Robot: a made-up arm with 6 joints. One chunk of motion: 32 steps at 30 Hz.
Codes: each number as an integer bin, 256 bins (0 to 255) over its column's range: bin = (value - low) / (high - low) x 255, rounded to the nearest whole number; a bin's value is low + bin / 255 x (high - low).
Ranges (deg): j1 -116..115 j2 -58..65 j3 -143..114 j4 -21..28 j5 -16..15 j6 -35..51
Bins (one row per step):
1: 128 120 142 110 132 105
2: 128 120 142 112 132 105
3: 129 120 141 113 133 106
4: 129 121 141 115 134 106
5: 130 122 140 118 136 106
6: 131 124 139 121 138 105
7: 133 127 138 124 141 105
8: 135 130 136 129 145 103
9: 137 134 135 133 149 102
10: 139 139 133 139 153 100
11: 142 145 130 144 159 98
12: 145 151 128 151 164 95
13: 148 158 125 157 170 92
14: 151 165 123 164 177 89
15: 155 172 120 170 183 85
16: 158 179 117 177 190 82
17: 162 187 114 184 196 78
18: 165 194 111 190 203 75
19: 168 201 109 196 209 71
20: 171 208 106 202 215 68
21: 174 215 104 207 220 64
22: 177 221 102 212 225 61
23: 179 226 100 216 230 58
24: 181 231 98 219 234 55
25: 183 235 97 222 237 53
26: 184 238 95 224 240 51
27: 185 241 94 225 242 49
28: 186 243 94 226 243 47
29: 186 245 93 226 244 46
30: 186 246 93 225 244 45
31: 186 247 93 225 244 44
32: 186 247 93 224 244 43
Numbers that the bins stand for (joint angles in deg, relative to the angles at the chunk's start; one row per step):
1: -0.05 -0.12 0.11 0.14 0.05 0.41
2: -0.05 -0.12 0.11 0.52 0.05 0.41
3: 0.86 -0.12 -0.89 0.71 0.17 0.75
4: 0.86 0.36 -0.89 1.10 0.29 0.75
5: 1.76 0.85 -1.90 1.67 0.53 0.75
6: 2.67 1.81 -2.91 2.25 0.78 0.41
7: 4.48 3.26 -3.92 2.83 1.14 0.41
8: 6.29 4.71 -5.93 3.79 1.63 -0.26
9: 8.11 6.64 -6.94 4.56 2.11 -0.60
10: 9.92 9.05 -8.96 5.71 2.60 -1.27
11: 12.64 11.94 -11.98 6.67 3.33 -1.95
12: 15.35 14.84 -14.00 8.02 3.94 -2.96
13: 18.07 18.21 -17.02 9.17 4.67 -3.97
14: 20.79 21.59 -19.04 10.51 5.52 -4.98
15: 24.41 24.96 -22.06 11.67 6.25 -6.33
16: 27.13 28.34 -25.08 13.01 7.10 -7.35
17: 30.75 32.20 -28.11 14.36 7.83 -8.69
18: 33.47 35.58 -31.13 15.51 8.68 -9.71
19: 36.19 38.95 -33.15 16.66 9.41 -11.05
20: 38.91 42.33 -36.17 17.82 10.14 -12.07
21: 41.62 45.71 -38.18 18.78 10.75 -13.42
22: 44.34 48.60 -40.20 19.74 11.35 -14.43
23: 46.15 51.01 -42.22 20.51 11.96 -15.44
24: 47.96 53.42 -44.23 21.08 12.45 -16.45
25: 49.78 55.35 -45.24 21.66 12.81 -17.13
26: 50.68 56.80 -47.25 22.04 13.18 -17.80
27: 51.59 58.25 -48.26 22.24 13.42 -18.47
28: 52.49 59.21 -48.26 22.43 13.54 -19.15
29: 52.49 60.18 -49.27 22.43 13.66 -19.49
30: 52.49 60.66 -49.27 22.24 13.66 -19.82
31: 52.49 61.14 -49.27 22.24 13.66 -20.16
32: 52.49 61.14 -49.27 22.04 13.66 -20.50

